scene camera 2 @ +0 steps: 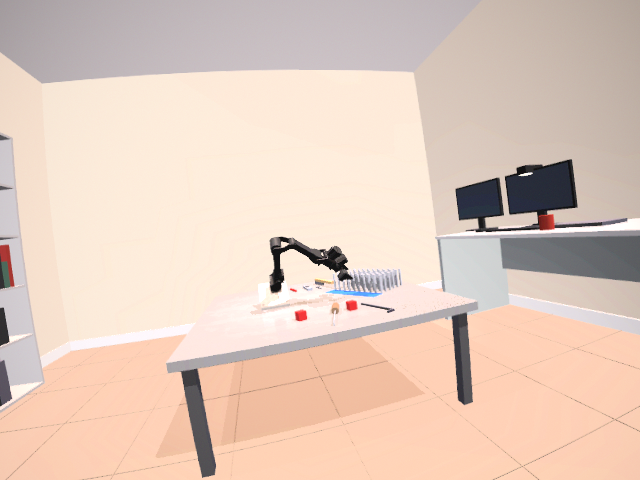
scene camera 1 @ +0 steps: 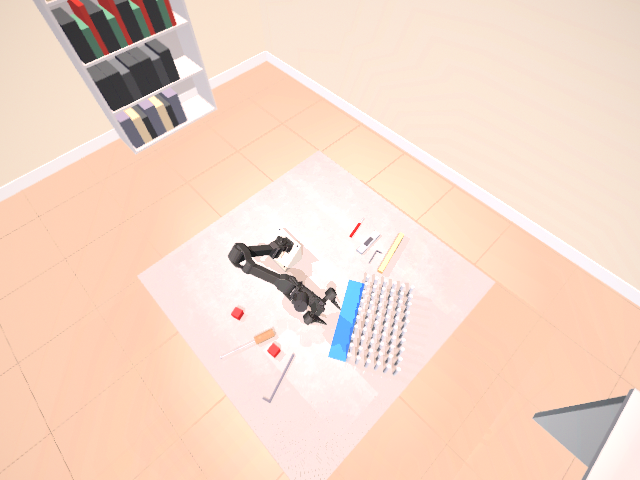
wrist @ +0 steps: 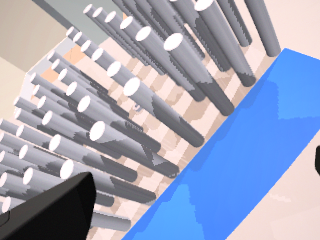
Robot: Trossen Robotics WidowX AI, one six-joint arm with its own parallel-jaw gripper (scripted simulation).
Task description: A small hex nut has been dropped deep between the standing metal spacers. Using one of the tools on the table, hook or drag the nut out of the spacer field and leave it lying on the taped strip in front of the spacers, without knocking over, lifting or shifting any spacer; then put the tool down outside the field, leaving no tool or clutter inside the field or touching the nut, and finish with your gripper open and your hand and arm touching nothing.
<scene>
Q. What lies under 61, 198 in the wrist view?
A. My gripper.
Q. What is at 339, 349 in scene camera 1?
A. A blue taped strip.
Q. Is my gripper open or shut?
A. Open.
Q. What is my gripper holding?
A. Nothing.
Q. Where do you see a blue taped strip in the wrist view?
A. At 246, 156
</scene>
